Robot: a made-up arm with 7 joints. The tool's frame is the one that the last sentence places. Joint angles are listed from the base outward.
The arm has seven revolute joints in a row. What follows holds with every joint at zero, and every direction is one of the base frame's.
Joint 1 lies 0.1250 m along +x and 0.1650 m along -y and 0.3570 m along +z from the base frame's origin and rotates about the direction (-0.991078, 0.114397, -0.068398), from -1.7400 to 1.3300 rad.
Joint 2 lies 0.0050 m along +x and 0.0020 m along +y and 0.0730 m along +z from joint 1 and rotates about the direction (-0.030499, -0.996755, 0.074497), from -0.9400 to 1.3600 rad.
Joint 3 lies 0.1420 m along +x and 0.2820 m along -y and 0.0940 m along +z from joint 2 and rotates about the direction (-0.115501, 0.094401, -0.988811), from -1.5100 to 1.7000 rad.
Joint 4 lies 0.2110 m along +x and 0.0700 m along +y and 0.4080 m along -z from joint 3 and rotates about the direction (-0.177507, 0.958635, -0.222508), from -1.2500 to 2.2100 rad.
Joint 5 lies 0.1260 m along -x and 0.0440 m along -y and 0.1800 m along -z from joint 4 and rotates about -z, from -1.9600 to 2.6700 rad.
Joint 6 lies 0.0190 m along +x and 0.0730 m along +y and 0.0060 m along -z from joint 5 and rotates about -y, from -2.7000 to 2.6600 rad.
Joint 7 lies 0.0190 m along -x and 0.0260 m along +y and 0.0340 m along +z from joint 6 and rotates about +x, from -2.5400 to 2.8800 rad.
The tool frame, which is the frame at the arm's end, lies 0.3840 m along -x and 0.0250 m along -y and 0.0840 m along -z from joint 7; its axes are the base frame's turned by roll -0.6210, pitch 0.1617 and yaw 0.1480 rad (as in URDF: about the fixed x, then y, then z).
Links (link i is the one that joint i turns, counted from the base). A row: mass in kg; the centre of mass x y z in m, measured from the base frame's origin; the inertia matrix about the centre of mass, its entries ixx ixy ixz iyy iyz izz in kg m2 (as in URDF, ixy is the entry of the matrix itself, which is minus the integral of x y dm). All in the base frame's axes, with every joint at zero. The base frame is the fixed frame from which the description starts. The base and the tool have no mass.
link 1: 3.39; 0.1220 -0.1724 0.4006; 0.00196 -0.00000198 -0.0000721 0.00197 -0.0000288 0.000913
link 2: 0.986; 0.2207 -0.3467 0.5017; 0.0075 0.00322 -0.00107 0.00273 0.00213 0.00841
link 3: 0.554; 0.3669 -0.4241 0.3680; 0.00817 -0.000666 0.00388 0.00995 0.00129 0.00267
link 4: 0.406; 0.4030 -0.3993 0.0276; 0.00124 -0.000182 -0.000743 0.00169 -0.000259 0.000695
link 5: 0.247; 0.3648 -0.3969 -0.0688; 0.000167 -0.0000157 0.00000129 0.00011 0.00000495 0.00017
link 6: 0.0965; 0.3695 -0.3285 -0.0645; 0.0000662 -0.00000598 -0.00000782 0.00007 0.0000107 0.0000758
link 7: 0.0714; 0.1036 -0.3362 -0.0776; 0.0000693 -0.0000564 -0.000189 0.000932 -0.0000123 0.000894
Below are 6 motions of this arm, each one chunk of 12 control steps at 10 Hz.
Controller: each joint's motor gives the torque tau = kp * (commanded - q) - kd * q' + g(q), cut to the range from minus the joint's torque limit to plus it. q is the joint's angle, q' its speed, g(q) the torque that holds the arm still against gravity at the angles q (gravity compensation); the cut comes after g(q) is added. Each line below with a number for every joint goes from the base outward.
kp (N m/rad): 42 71 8.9 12 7.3 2 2.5
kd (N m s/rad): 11 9 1.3 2.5 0.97 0.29 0.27
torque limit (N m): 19 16 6.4 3.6 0.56 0.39 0.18
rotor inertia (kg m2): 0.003 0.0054 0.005 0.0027 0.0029 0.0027 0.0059
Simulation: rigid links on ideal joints. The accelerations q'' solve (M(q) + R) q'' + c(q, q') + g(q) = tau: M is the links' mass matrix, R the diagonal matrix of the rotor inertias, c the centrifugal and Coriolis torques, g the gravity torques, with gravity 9.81 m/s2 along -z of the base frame. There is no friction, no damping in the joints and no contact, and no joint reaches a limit. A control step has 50 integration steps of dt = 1/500 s. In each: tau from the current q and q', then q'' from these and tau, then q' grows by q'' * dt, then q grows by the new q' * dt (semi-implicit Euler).
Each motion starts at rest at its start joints. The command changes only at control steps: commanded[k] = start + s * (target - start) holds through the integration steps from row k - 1 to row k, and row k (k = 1, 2, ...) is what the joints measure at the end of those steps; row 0 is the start. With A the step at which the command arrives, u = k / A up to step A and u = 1 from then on. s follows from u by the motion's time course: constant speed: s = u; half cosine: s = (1 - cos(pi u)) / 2; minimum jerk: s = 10 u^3 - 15 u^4 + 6 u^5; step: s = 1 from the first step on.
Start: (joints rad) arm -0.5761 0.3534 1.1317 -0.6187 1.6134 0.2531 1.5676
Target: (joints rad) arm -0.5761 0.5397 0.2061 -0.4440 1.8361 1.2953 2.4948
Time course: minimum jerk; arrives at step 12
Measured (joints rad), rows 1 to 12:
1: -0.5761 0.3537 1.1304 -0.6183 1.6141 0.2557 1.5703
2: -0.5762 0.3559 1.1208 -0.6155 1.6188 0.2728 1.5880
3: -0.5763 0.3625 1.0910 -0.6087 1.6301 0.3179 1.6332
4: -0.5764 0.3757 1.0307 -0.5973 1.6487 0.3979 1.7103
5: -0.5764 0.3960 0.9363 -0.5816 1.6737 0.5115 1.8172
6: -0.5763 0.4224 0.8126 -0.5629 1.7029 0.6496 1.9461
7: -0.5760 0.4521 0.6714 -0.5426 1.7336 0.7979 2.0851
8: -0.5757 0.4815 0.5288 -0.5223 1.7628 0.9406 2.2193
9: -0.5755 0.5068 0.4014 -0.5032 1.7878 1.0638 2.3338
10: -0.5755 0.5253 0.3027 -0.4867 1.8069 1.1581 2.4172
11: -0.5758 0.5360 0.2396 -0.4737 1.8194 1.2200 2.4662
12: -0.5761 0.5401 0.2097 -0.4643 1.8264 1.2543 2.4868

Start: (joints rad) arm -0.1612 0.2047 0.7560 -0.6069 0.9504 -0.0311 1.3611
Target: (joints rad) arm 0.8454 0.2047 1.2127 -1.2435 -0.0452 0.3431 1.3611
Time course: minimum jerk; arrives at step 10
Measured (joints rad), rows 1 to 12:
1: -0.1591 0.2045 0.7566 -0.6087 0.9457 -0.0300 1.3612
2: -0.1449 0.2035 0.7620 -0.6206 0.9163 -0.0223 1.3617
3: -0.1052 0.2019 0.7810 -0.6522 0.8453 -0.0012 1.3623
4: -0.0311 0.2004 0.8219 -0.7086 0.7295 0.0371 1.3629
5: 0.0773 0.1990 0.8866 -0.7880 0.5782 0.0920 1.3629
6: 0.2114 0.1980 0.9703 -0.8828 0.4101 0.1586 1.3621
7: 0.3567 0.1978 1.0619 -0.9814 0.2491 0.2280 1.3604
8: 0.4960 0.1988 1.1469 -1.0715 0.1185 0.2888 1.3582
9: 0.6137 0.2008 1.2111 -1.1429 0.0324 0.3322 1.3561
10: 0.7004 0.2032 1.2460 -1.1909 -0.0110 0.3549 1.3550
11: 0.7576 0.2052 1.2537 -1.2190 -0.0299 0.3614 1.3557
12: 0.7930 0.2065 1.2453 -1.2338 -0.0380 0.3595 1.3573

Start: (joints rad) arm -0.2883 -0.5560 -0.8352 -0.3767 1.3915 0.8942 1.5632
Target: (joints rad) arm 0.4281 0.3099 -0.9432 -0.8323 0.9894 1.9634 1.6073
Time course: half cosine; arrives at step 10
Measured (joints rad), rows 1 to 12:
1: -0.2834 -0.5460 -0.8416 -0.3804 1.3851 0.9036 1.5643
2: -0.2652 -0.5099 -0.8575 -0.3949 1.3651 0.9398 1.5676
3: -0.2284 -0.4414 -0.8750 -0.4237 1.3313 1.0145 1.5724
4: -0.1715 -0.3432 -0.8881 -0.4665 1.2861 1.1287 1.5779
5: -0.0964 -0.2237 -0.8943 -0.5198 1.2331 1.2744 1.5833
6: -0.0083 -0.0941 -0.8935 -0.5787 1.1772 1.4373 1.5884
7: 0.0853 0.0329 -0.8879 -0.6382 1.1234 1.6006 1.5928
8: 0.1754 0.1449 -0.8810 -0.6941 1.0766 1.7478 1.5965
9: 0.2530 0.2308 -0.8770 -0.7424 1.0405 1.8636 1.5993
10: 0.3109 0.2819 -0.8782 -0.7785 1.0183 1.9358 1.6011
11: 0.3497 0.3029 -0.8880 -0.8010 1.0064 1.9661 1.6026
12: 0.3756 0.3090 -0.9061 -0.8134 0.9987 1.9713 1.6046

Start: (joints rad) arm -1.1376 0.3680 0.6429 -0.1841 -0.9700 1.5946 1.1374
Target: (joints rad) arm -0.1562 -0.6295 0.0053 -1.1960 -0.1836 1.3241 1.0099
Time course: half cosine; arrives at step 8
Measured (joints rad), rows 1 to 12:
1: -1.1262 0.3491 0.6259 -0.1998 -0.9529 1.5954 1.1341
2: -1.0858 0.2836 0.5747 -0.2533 -0.8981 1.5896 1.1236
3: -1.0095 0.1652 0.4917 -0.3512 -0.8047 1.5661 1.1066
4: -0.8997 0.0053 0.3868 -0.4876 -0.6819 1.5251 1.0852
5: -0.7659 -0.1743 0.2767 -0.6456 -0.5460 1.4732 1.0622
6: -0.6230 -0.3483 0.1801 -0.8017 -0.4165 1.4175 1.0413
7: -0.4882 -0.4911 0.1109 -0.9318 -0.3125 1.3643 1.0257
8: -0.3797 -0.5804 0.0768 -1.0187 -0.2494 1.3221 1.0177
9: -0.3025 -0.6184 0.0662 -1.0726 -0.2193 1.3012 1.0143
10: -0.2497 -0.6287 0.0603 -1.1129 -0.2028 1.3014 1.0117
11: -0.2149 -0.6295 0.0516 -1.1427 -0.1933 1.3103 1.0098
12: -0.1930 -0.6285 0.0403 -1.1631 -0.1880 1.3183 1.0090

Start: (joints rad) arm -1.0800 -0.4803 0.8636 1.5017 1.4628 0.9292 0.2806
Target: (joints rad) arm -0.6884 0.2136 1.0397 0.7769 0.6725 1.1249 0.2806
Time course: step
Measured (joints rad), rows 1 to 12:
1: -0.9868 -0.1542 0.9386 1.1891 1.1057 1.1754 0.2795
2: -0.8798 0.0668 0.9761 1.0334 0.8720 1.1463 0.2881
3: -0.8085 0.1593 1.0062 0.9404 0.7642 1.1165 0.2871
4: -0.7646 0.1945 1.0227 0.8797 0.7152 1.1151 0.2844
5: -0.7374 0.2071 1.0316 0.8403 0.6930 1.1209 0.2827
6: -0.7202 0.2116 1.0362 0.8155 0.6826 1.1250 0.2818
7: -0.7092 0.2131 1.0384 0.8003 0.6776 1.1267 0.2813
8: -0.7020 0.2135 1.0394 0.7910 0.6752 1.1270 0.2810
9: -0.6973 0.2137 1.0398 0.7854 0.6739 1.1266 0.2808
10: -0.6942 0.2137 1.0399 0.7820 0.6733 1.1262 0.2807
11: -0.6922 0.2137 1.0399 0.7800 0.6729 1.1258 0.2807
12: -0.6909 0.2137 1.0398 0.7788 0.6727 1.1255 0.2806

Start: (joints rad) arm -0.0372 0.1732 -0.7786 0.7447 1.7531 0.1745 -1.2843
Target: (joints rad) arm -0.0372 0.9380 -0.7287 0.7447 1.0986 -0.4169 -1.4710
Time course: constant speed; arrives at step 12
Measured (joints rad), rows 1 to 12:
1: -0.0381 0.2058 -0.7807 0.7445 1.7227 0.1567 -1.2922
2: -0.0381 0.2577 -0.7766 0.7441 1.6804 0.1188 -1.3060
3: -0.0379 0.3170 -0.7706 0.7437 1.6322 0.0725 -1.3216
4: -0.0376 0.3792 -0.7649 0.7434 1.5807 0.0236 -1.3373
5: -0.0374 0.4423 -0.7598 0.7433 1.5276 -0.0257 -1.3530
6: -0.0372 0.5058 -0.7552 0.7432 1.4737 -0.0751 -1.3686
7: -0.0370 0.5694 -0.7509 0.7432 1.4194 -0.1244 -1.3841
8: -0.0369 0.6331 -0.7466 0.7432 1.3649 -0.1737 -1.3997
9: -0.0368 0.6968 -0.7424 0.7432 1.3104 -0.2229 -1.4152
10: -0.0368 0.7605 -0.7383 0.7432 1.2559 -0.2722 -1.4308
11: -0.0367 0.8243 -0.7341 0.7432 1.2013 -0.3214 -1.4463
12: -0.0367 0.8880 -0.7299 0.7432 1.1467 -0.3707 -1.4619

